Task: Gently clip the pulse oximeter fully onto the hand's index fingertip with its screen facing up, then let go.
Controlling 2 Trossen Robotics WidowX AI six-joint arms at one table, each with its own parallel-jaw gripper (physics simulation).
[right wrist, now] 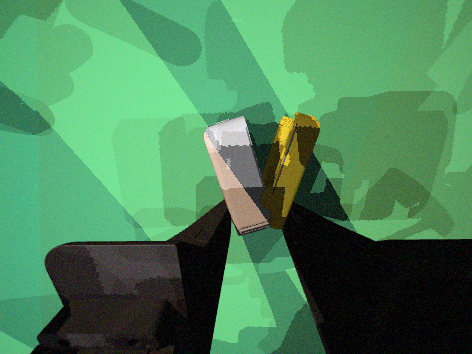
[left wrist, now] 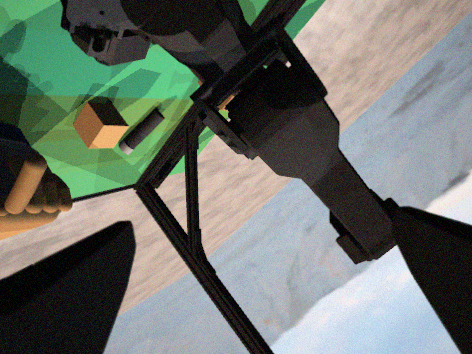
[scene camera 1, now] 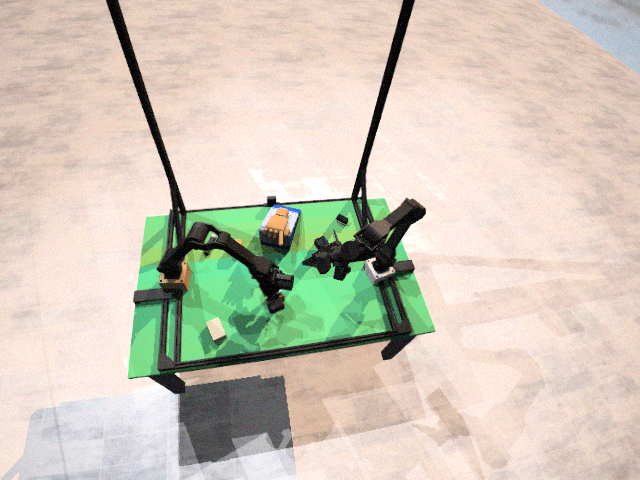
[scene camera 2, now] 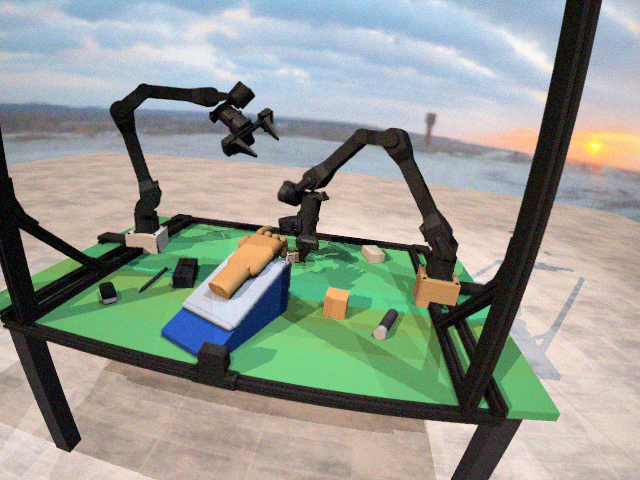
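Where they show: left gripper, between the fingertips: [left wrist: 264, 227] [scene camera 1: 307, 259] [scene camera 2: 268, 147]; right gripper, between the fingertips: [right wrist: 255, 205] [scene camera 1: 271, 298] [scene camera 2: 300, 258]; left arm's base, origin of its link: [scene camera 1: 380, 266] [scene camera 2: 146, 230]; right arm's base, origin of its link: [scene camera 1: 173, 271] [scene camera 2: 439, 274].
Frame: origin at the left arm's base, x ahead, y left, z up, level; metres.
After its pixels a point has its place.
The pulse oximeter [right wrist: 237, 172] {x 0.465, y -0.050, z -0.027 m} [scene camera 2: 292, 255] {x 0.466, y -0.060, z -0.032 m} has a white-grey half and a yellow half. My right gripper [right wrist: 255, 205] {x 0.491, y -0.038, z -0.052 m} [scene camera 2: 300, 252] {x 0.491, y -0.038, z -0.052 m} is shut on its near end, low over the table, and the halves spread apart in a V at the far end. Its screen is not seen clearly. The tan hand [scene camera 1: 279, 219] {x 0.358, y -0.328, z 0.080 m} [scene camera 2: 256, 249] {x 0.379, y -0.319, z 0.088 m} lies on a pale pad [scene camera 2: 227, 313] {x 0.337, y -0.440, z 0.004 m} over a blue wedge, its fingers toward the right gripper's side in scene camera 2. Part of the hand [left wrist: 26, 187] {x 0.387, y -0.210, z 0.104 m} shows in the left wrist view. My left gripper [scene camera 2: 267, 147] {x 0.374, y 0.006, z 0.274 m} [left wrist: 264, 227] {x 0.374, y 0.006, z 0.274 m} is open and empty, high above the table.
In scene camera 2, an orange cube [scene camera 2: 336, 303] {x 0.560, y -0.349, z -0.019 m} and a grey cylinder [scene camera 2: 385, 324] {x 0.660, y -0.406, z -0.033 m} lie right of the wedge. A cream block [scene camera 2: 373, 253] {x 0.728, y -0.018, z -0.029 m} [scene camera 1: 216, 329] {x 0.735, y 0.022, z -0.029 m} lies farther back. A black block [scene camera 2: 185, 272] {x 0.192, y -0.225, z -0.025 m}, a dark pen [scene camera 2: 153, 279] {x 0.105, y -0.223, z -0.052 m} and a small black item [scene camera 2: 108, 292] {x 0.047, y -0.341, z -0.028 m} lie left.
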